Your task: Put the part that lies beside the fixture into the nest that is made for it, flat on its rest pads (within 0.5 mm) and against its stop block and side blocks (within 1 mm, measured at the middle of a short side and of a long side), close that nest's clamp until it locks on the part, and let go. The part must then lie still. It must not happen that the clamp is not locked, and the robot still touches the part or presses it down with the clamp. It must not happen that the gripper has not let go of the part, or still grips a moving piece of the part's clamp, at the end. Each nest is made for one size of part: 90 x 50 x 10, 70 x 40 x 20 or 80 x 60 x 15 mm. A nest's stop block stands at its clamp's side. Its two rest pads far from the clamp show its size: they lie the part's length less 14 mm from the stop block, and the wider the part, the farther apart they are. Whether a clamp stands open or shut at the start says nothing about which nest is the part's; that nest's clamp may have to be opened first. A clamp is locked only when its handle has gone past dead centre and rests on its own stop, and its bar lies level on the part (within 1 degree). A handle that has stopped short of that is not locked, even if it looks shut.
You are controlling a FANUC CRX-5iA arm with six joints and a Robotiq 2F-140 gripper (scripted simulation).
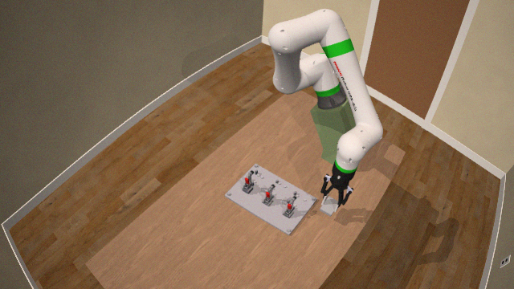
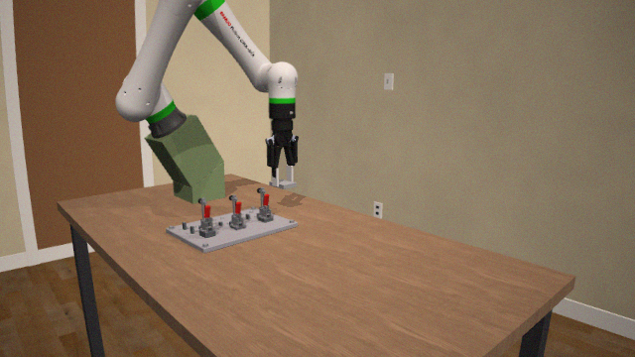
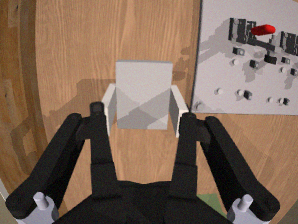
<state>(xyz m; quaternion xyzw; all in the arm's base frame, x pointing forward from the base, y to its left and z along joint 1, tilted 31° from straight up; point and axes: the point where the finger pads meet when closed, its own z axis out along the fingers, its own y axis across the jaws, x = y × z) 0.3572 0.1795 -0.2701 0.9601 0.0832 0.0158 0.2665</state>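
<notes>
Right now my hand is 13 cm to the left of the toggle clamp, 11 cm short of it and 6 cm above it. Round my hand: grey fixture plate (25 cm to the right, 12 cm below, 9 cm ahead); then light grey part (3 cm below).
</notes>
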